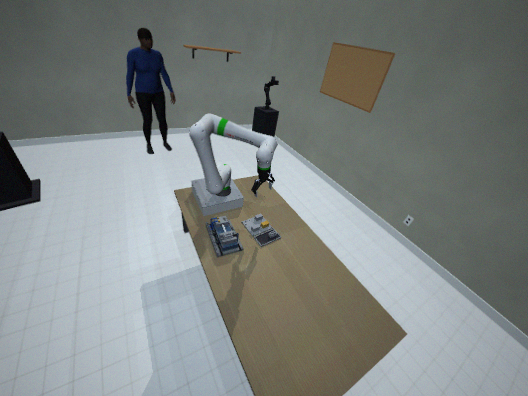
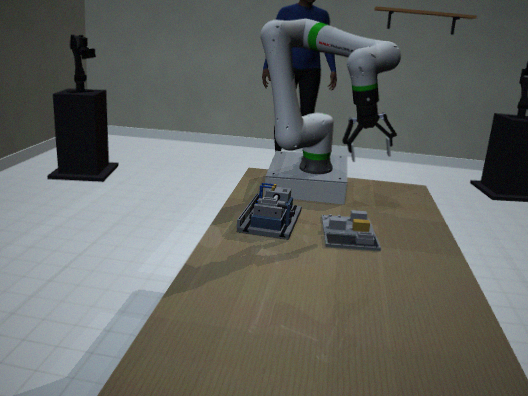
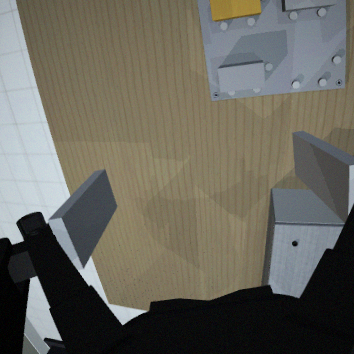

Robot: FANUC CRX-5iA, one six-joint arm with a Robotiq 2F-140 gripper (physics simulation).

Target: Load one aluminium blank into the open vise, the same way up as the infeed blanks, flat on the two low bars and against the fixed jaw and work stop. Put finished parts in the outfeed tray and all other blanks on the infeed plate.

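Places are measured from the arm's base along level axes (x ahead, y left, z up), in millimetres.
Pixels of known places: gripper, fingertip midpoint: (image 1: 263, 192) (image 2: 371, 157) (image 3: 199, 171); arm's base, origin of the base link: (image 1: 222, 190) (image 2: 315, 168).
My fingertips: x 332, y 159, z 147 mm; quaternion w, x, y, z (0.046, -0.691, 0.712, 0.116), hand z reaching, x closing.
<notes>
For each thing: its top centre in the pictures, then the offset to it from my fingertips. "pt": a spot on its surface instead. Level surfaces: height alone.
- yellow block, middle of its top: (image 2: 361, 221) (image 1: 265, 222) dx +118, dy -34, dz -213 mm
- dark outfeed tray, surface spot: (image 2: 340, 239) (image 1: 262, 238) pt dx +210, dy -126, dz -250 mm
- grey part, middle of its top: (image 2: 365, 233) (image 1: 273, 232) dx +225, dy -42, dz -216 mm
- grey vise, middle of its top: (image 2: 272, 196) (image 1: 224, 228) dx +51, dy -367, dz -157 mm
- wooden table, its level: dz -257 mm
My gripper (image 1: 263, 190) (image 2: 371, 156) (image 3: 199, 171) is open and empty, high above the table beside the robot base. The infeed plate (image 2: 327, 226) (image 3: 315, 50) bears a grey blank (image 1: 258, 217) (image 2: 358, 215) (image 3: 241, 77) at its corner nearest the gripper, another grey blank (image 1: 255, 228) (image 2: 340, 222) (image 3: 306, 4) and a yellow block (image 1: 265, 224) (image 2: 361, 225) (image 3: 235, 8). The dark outfeed tray (image 1: 263, 239) (image 2: 340, 239) adjoins the plate and holds a grey part (image 1: 272, 234) (image 2: 364, 238). The blue and grey vise (image 1: 228, 241) (image 2: 267, 221) stands beside them; its bars and inside are too small to tell.
The arm's base block (image 1: 220, 202) (image 2: 307, 189) (image 3: 305, 255) stands at the table's end, beside the gripper and behind the vise. Short pegs stand up from the infeed plate. The wooden table (image 1: 300, 300) (image 2: 320, 310) (image 3: 125, 110) has its edge near the gripper. A person (image 1: 148, 72) stands behind the arm.
</notes>
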